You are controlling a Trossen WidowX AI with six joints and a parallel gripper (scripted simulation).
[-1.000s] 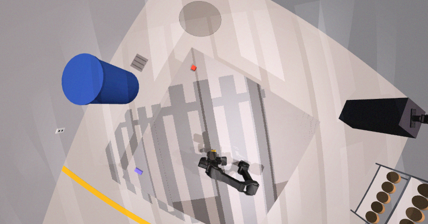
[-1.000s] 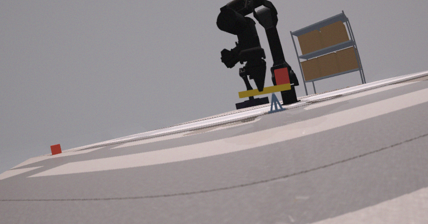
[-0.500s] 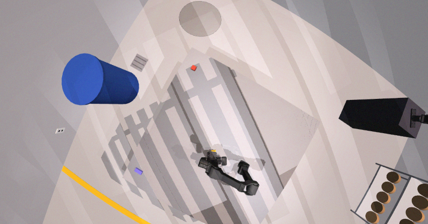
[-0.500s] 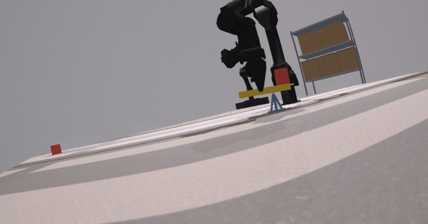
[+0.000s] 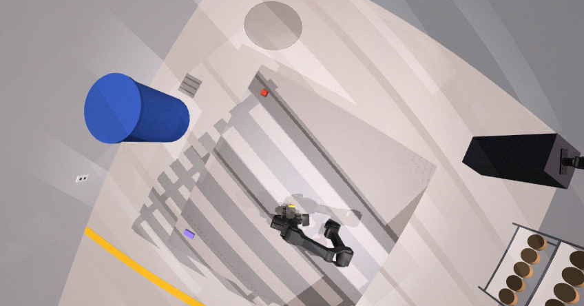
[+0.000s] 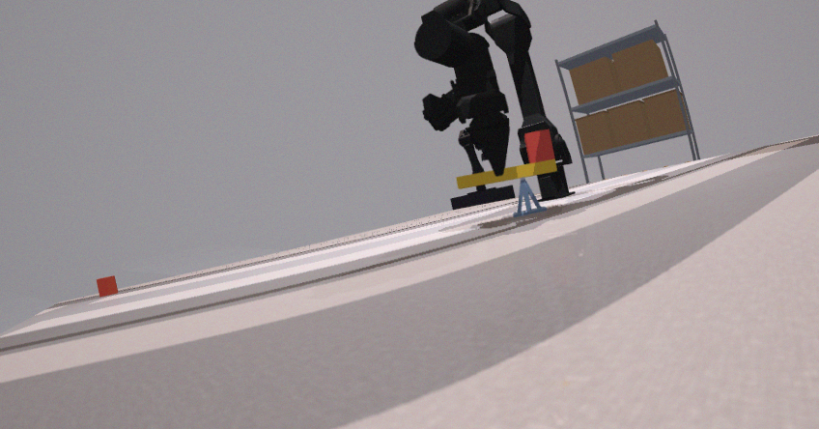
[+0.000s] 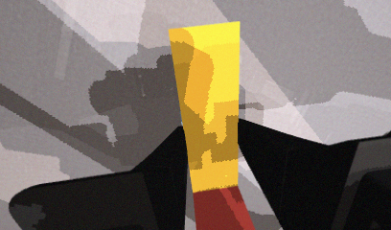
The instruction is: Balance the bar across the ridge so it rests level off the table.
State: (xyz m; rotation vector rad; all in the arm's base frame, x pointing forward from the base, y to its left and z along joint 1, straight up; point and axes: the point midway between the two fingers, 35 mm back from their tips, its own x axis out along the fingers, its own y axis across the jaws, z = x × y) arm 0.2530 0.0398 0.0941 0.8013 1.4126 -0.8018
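Right now my gripper tip is 30 mm to the right of the yellow bar, 20 mm past it and 10 mm below it. From my gripper tip the other things lie so: small red cube (540 mm to the right, 490 mm ahead, 40 mm below); then small purple block (490 mm ahead, 460 mm to the left, 50 mm below).
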